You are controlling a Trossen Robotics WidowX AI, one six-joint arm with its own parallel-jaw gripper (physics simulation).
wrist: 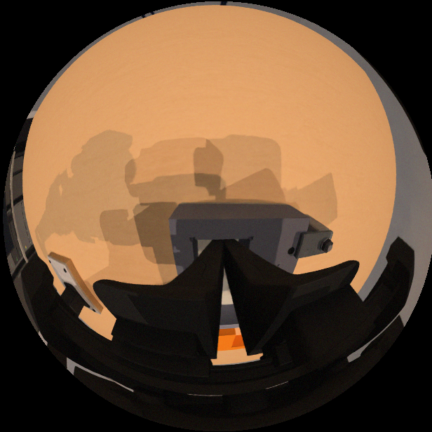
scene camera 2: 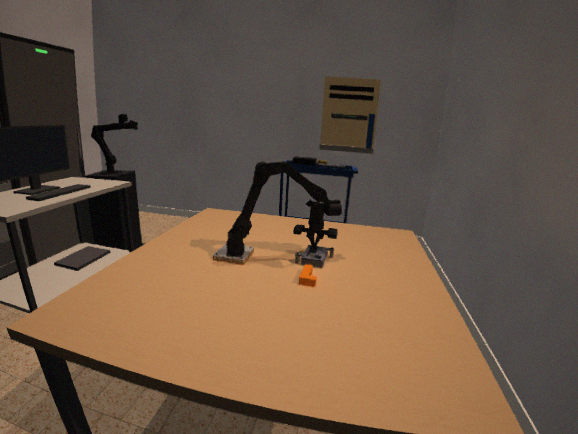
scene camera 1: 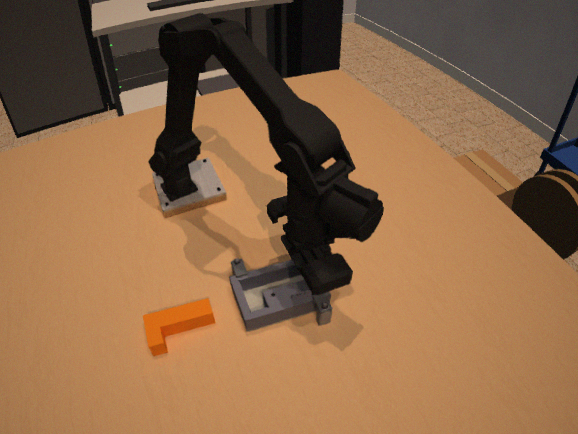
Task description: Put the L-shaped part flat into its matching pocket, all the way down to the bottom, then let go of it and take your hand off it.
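Places are measured from the arm's base along level axes (x left, y down, z back), in centimetres.
Pixels of known places: gripper, fingertip midpoint: (scene camera 2: 314,249) (scene camera 1: 305,274); arm's base, origin of the base link: (scene camera 2: 235,253) (scene camera 1: 179,188).
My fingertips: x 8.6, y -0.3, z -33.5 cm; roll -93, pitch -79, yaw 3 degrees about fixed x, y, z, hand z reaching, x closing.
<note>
Ahead of a thing's pixels: the offset from my fingertips to its top centre. "spot": to the spot under its first point. Level surfaces: height alone.
The orange L-shaped part @(dx -21.8, dy -0.4, dz +2.6 cm) (scene camera 1: 180,318) (scene camera 2: 307,281) (wrist: 227,342) lies flat on the table, beside the grey pocket block @(dx -5.2, dy -2.2, dz -0.2 cm) (scene camera 1: 280,320) (scene camera 2: 314,260) (wrist: 230,228) and apart from it. In scene camera 1, the block's recess shows a pale floor at its left end; the arm hides the right end. My gripper (scene camera 2: 314,248) (wrist: 221,241) is shut with nothing between its fingers. It points down over the end of the block farther from the orange part. Its fingertips are hidden in scene camera 1, and I cannot tell whether they touch the block.
Two grey corner lugs with bolts stick out from the block, one @(spot: dx -8.8, dy -1.5, dz +6.1 cm) (scene camera 1: 239,268) at the back left and one @(spot: dx -2.4, dy -1.4, dz -8.3 cm) (scene camera 1: 324,311) (wrist: 316,244) at the front right. The arm's metal base plate (scene camera 1: 207,182) (scene camera 2: 220,257) (wrist: 71,276) sits behind and left of the block on the wooden table @(dy +2.6 cm) (scene camera 1: 100,250) (scene camera 2: 250,340).
</note>
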